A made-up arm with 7 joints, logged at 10 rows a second.
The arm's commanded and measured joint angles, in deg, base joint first. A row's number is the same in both.
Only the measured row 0 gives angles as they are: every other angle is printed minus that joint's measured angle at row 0.
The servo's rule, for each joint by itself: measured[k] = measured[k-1] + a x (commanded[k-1-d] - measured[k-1]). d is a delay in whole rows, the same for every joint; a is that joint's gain. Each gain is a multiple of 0.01, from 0.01 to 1. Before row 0 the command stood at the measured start. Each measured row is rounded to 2 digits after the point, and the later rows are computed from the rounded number. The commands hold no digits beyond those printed.
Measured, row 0:
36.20 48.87 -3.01 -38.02 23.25 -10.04 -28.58
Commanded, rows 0 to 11:
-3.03 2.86 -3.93 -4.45 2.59 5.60 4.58
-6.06 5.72 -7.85 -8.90 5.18 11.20 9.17
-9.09 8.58 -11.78 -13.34 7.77 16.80 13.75
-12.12 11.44 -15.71 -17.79 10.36 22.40 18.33
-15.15 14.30 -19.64 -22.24 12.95 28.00 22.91
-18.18 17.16 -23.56 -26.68 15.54 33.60 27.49
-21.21 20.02 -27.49 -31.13 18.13 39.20 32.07
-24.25 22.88 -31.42 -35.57 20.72 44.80 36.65
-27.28 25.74 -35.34 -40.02 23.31 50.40 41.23
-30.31 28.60 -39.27 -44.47 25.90 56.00 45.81
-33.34 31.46 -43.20 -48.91 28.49 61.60 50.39
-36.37 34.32 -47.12 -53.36 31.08 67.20 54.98
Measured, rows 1 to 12:
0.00 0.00 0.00 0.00 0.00 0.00 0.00
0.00 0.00 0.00 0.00 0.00 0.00 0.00
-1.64 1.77 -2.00 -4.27 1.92 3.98 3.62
-4.03 4.22 -4.98 -8.71 4.33 9.11 8.00
-6.76 6.92 -8.45 -13.15 6.88 14.57 12.54
-9.65 9.72 -12.15 -17.60 9.46 20.13 17.11
-12.62 12.56 -15.97 -22.05 12.04 25.72 21.69
-15.62 15.41 -19.84 -26.49 14.63 31.31 26.27
-18.64 18.27 -23.74 -30.94 17.22 36.91 30.85
-21.67 21.13 -27.66 -35.38 19.81 42.51 35.43
-24.70 23.99 -31.58 -39.83 22.40 48.11 40.01
-27.73 26.85 -35.50 -44.28 24.99 53.71 44.59
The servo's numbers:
d 2
a 0.54 0.62 0.51 0.96 0.74 0.71 0.79

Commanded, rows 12 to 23:
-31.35 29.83 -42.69 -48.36 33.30 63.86 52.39
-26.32 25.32 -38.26 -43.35 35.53 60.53 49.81
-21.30 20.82 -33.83 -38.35 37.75 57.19 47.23
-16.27 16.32 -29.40 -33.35 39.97 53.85 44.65
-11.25 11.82 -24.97 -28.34 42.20 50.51 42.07
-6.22 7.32 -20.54 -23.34 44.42 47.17 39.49
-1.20 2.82 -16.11 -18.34 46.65 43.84 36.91
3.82 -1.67 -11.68 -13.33 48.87 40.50 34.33
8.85 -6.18 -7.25 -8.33 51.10 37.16 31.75
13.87 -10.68 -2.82 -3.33 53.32 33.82 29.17
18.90 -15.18 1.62 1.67 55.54 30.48 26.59
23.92 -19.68 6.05 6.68 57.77 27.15 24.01
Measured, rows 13 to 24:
-30.76 29.71 -39.43 -48.72 27.58 59.31 49.17
-33.79 32.57 -43.35 -53.17 30.17 64.91 53.76
-32.47 30.87 -43.01 -48.55 32.49 64.16 52.68
-29.15 27.43 -40.59 -43.56 34.74 61.58 50.41
-24.91 23.33 -37.14 -38.56 36.97 58.46 47.90
-20.24 18.98 -33.19 -33.56 39.19 55.19 45.33
-15.39 14.54 -29.00 -28.55 41.42 51.87 42.75
-10.44 10.06 -24.69 -23.55 43.64 48.53 40.17
-5.45 5.57 -20.31 -18.55 45.87 45.20 37.59
-0.44 1.08 -15.91 -13.54 48.09 41.86 35.01
4.58 -3.42 -11.49 -8.54 50.32 38.52 32.43
9.60 -7.92 -7.07 -3.54 52.54 35.18 29.85

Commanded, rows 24 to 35:
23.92 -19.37 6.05 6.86 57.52 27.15 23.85
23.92 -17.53 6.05 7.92 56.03 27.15 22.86
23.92 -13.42 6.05 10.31 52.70 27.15 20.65
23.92 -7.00 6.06 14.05 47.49 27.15 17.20
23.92 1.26 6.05 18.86 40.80 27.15 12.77
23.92 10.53 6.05 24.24 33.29 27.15 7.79
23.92 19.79 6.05 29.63 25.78 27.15 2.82
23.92 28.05 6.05 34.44 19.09 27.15 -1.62
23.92 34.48 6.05 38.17 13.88 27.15 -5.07
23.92 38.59 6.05 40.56 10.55 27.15 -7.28
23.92 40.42 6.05 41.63 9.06 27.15 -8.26
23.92 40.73 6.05 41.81 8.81 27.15 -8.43
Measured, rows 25 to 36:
14.62 -12.42 -2.64 1.46 54.76 31.84 27.27
19.64 -16.92 1.79 6.47 56.99 28.51 24.69
21.95 -18.44 3.96 6.84 57.38 27.54 24.03
23.01 -17.88 5.03 7.88 56.38 27.26 23.11
23.50 -15.11 5.55 10.21 53.66 27.18 21.17
23.73 -10.08 5.81 13.90 49.09 27.16 18.03
23.83 -3.05 5.93 18.66 42.96 27.15 13.87
23.88 5.37 5.99 24.02 35.80 27.15 9.07
23.90 14.31 6.02 29.41 28.39 27.15 4.13
23.91 22.83 6.04 34.24 21.51 27.15 -0.41
23.92 30.05 6.05 38.01 15.86 27.15 -4.09
23.92 35.34 6.05 40.46 11.93 27.15 -6.61

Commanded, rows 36 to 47:
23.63 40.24 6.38 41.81 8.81 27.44 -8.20
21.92 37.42 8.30 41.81 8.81 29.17 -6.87
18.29 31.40 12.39 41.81 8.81 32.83 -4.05
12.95 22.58 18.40 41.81 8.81 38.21 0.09
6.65 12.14 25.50 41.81 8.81 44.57 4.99
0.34 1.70 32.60 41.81 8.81 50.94 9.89
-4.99 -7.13 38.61 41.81 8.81 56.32 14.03
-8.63 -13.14 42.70 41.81 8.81 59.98 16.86
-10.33 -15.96 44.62 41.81 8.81 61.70 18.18
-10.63 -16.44 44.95 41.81 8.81 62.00 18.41
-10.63 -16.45 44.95 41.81 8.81 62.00 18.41
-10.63 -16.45 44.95 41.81 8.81 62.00 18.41
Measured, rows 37 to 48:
23.92 38.49 6.05 41.58 9.81 27.15 -7.91
23.92 39.88 6.05 41.80 9.07 27.15 -8.32
23.76 40.10 6.22 41.81 8.88 27.36 -8.23
22.77 38.44 7.28 41.81 8.83 28.65 -7.16
20.35 34.08 9.89 41.81 8.82 31.62 -4.70
16.35 26.95 14.23 41.81 8.81 36.30 -0.92
11.11 17.77 19.98 41.81 8.81 42.17 3.75
5.29 7.81 26.42 41.81 8.81 48.40 8.60
-0.26 -1.45 32.64 41.81 8.81 54.02 12.89
-4.78 -8.70 37.77 41.81 8.81 58.25 16.03
-7.78 -13.20 41.26 41.81 8.81 60.70 17.73
-9.32 -15.21 43.14 41.81 8.81 61.62 18.27

